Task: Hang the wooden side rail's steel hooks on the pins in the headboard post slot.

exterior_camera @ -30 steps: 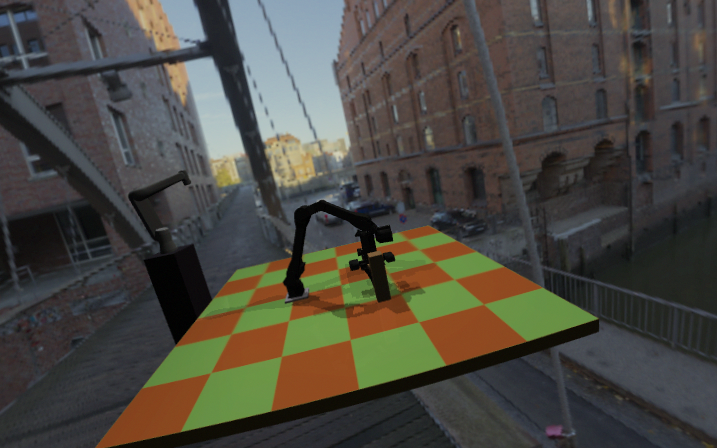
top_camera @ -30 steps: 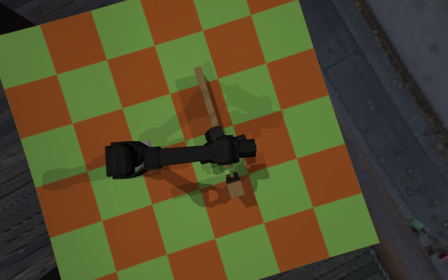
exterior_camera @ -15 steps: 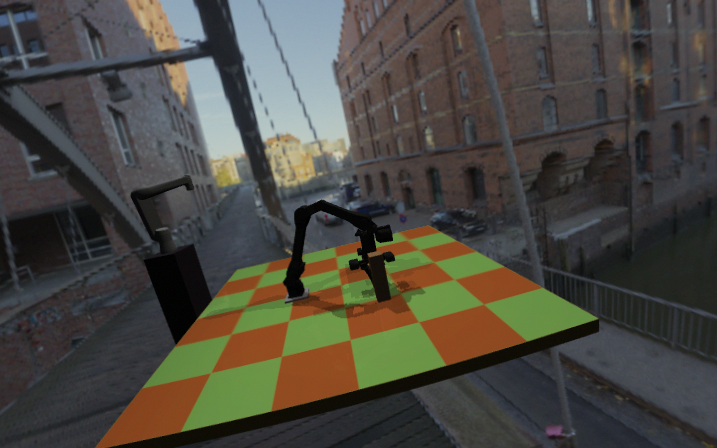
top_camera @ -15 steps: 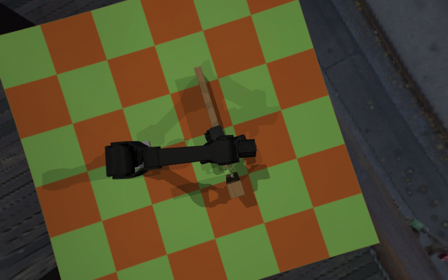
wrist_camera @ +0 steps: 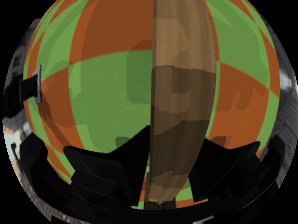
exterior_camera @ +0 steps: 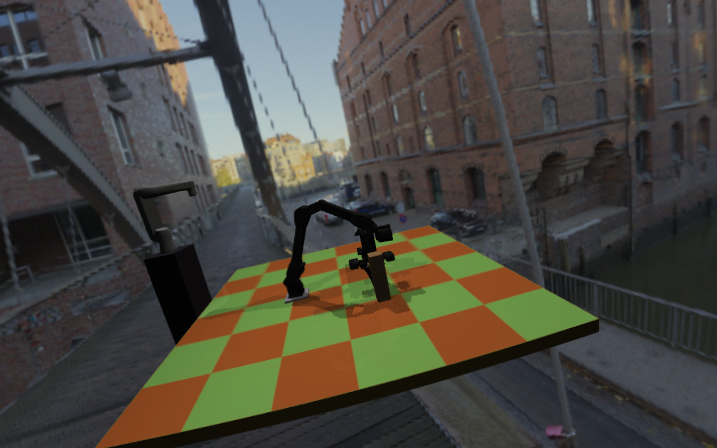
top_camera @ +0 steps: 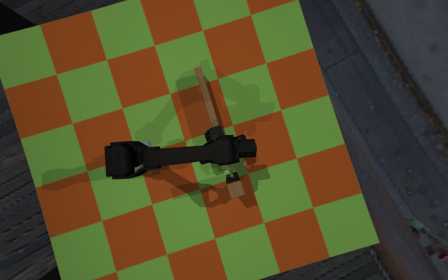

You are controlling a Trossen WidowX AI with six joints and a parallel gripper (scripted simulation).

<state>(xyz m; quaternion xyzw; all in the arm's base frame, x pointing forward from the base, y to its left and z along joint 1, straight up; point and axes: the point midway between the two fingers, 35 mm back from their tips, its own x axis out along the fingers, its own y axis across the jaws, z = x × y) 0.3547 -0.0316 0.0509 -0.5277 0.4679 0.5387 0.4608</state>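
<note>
The headboard post is 20 mm ahead of my gripper tip, 130 mm to the right of it and 50 mm above it.
</note>
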